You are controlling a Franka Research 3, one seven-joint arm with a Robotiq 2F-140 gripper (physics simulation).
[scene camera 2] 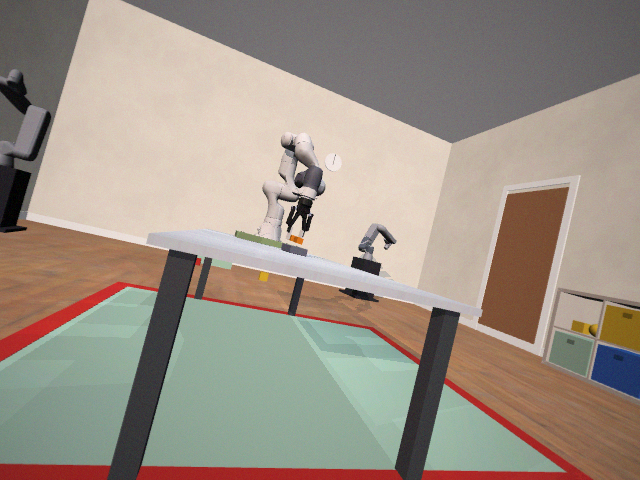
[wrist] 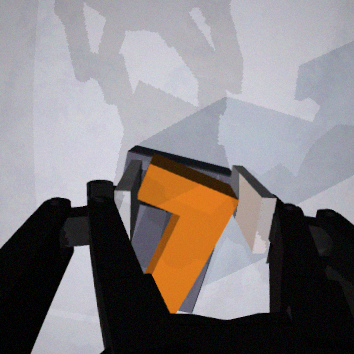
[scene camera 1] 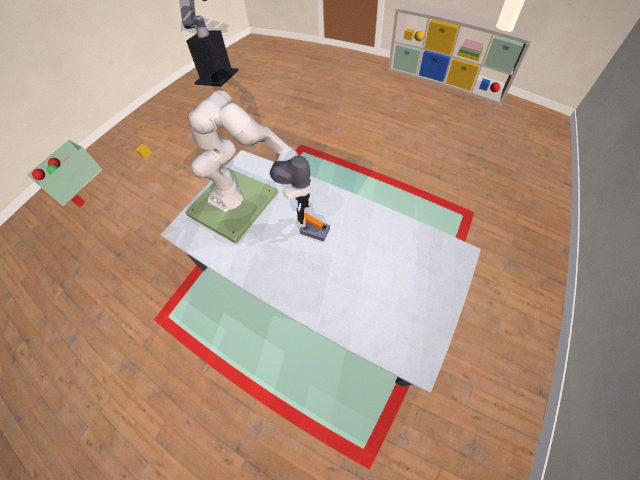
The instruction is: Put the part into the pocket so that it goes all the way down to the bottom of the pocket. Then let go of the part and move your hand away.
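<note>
The orange L-shaped part (scene camera 1: 313,221) (scene camera 2: 296,239) (wrist: 192,215) is held by my gripper (scene camera 1: 303,223) (scene camera 2: 298,234) (wrist: 185,182), which is shut on its wider end. The dark grey block with the pocket (scene camera 1: 313,235) (scene camera 2: 294,249) (wrist: 151,235) lies on the table right below the part. The part is over the block, very low; whether they touch I cannot tell. In the wrist view the part's edges look turned a little relative to the block's edges. The part covers most of the block there, and the pocket's opening is largely hidden.
The white table (scene camera 1: 361,279) (scene camera 2: 361,273) carries the green base plate (scene camera 1: 253,206) (scene camera 2: 253,237) of the arm, to the left of the block in scene camera 1. A shelf unit (scene camera 1: 392,41) and a second robot on a black stand (scene camera 1: 209,56) (scene camera 2: 366,265) are away from the table.
</note>
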